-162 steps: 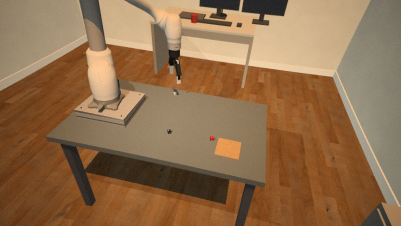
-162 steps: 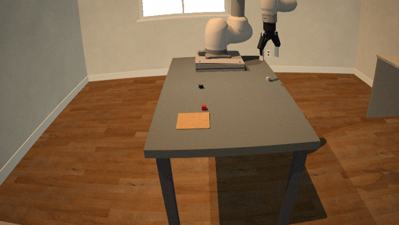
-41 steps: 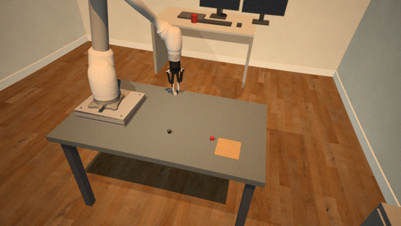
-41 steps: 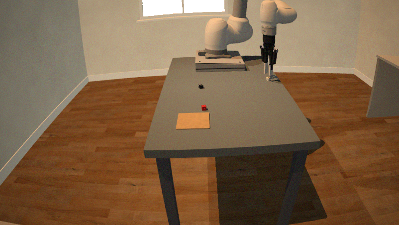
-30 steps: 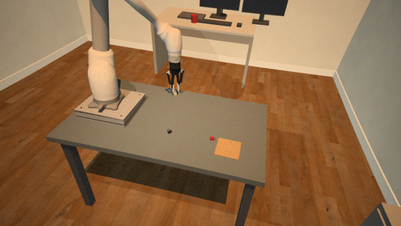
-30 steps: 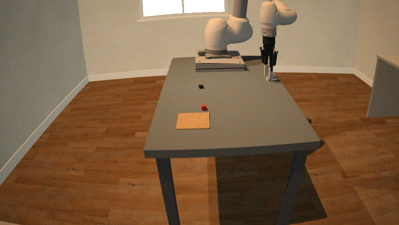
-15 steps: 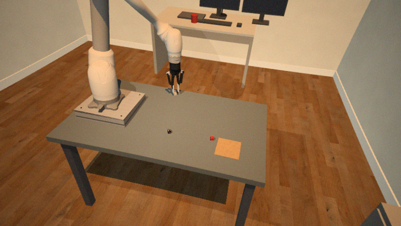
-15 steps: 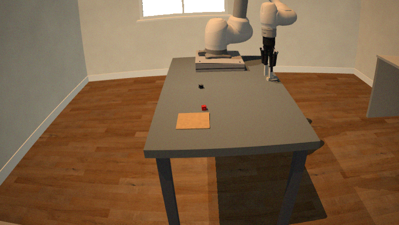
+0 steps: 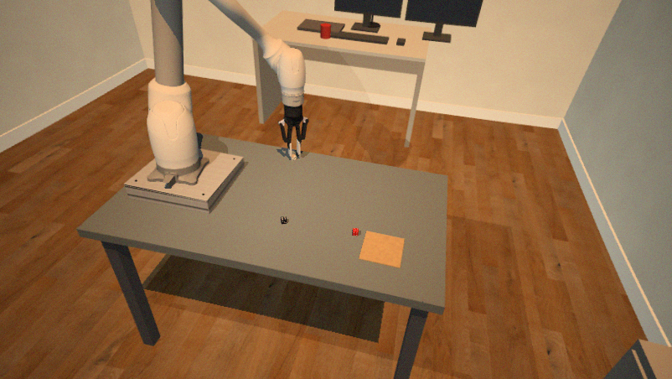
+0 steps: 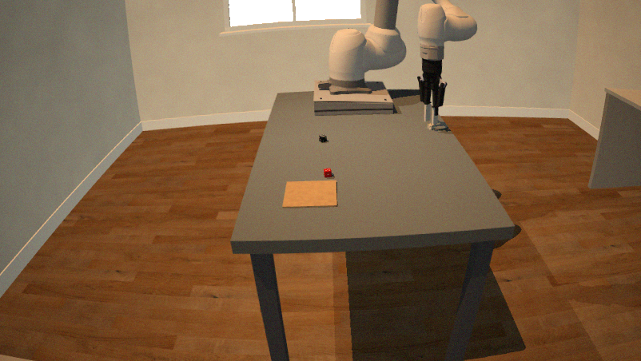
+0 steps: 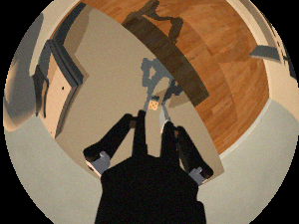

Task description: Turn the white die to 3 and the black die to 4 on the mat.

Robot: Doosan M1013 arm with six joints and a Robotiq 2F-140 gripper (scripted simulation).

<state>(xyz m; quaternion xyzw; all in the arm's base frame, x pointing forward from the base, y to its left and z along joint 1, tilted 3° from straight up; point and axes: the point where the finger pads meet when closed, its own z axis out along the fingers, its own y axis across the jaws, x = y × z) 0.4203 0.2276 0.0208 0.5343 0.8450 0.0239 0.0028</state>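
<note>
Right now the white die is 5 cm below my hand. Also, from my hand: orange mat 38 cm ahead, 51 cm to the right, 6 cm below; then black die 2 cm ahead, 42 cm to the right, 5 cm below; then red die 29 cm ahead, 45 cm to the right, 5 cm below.
</note>
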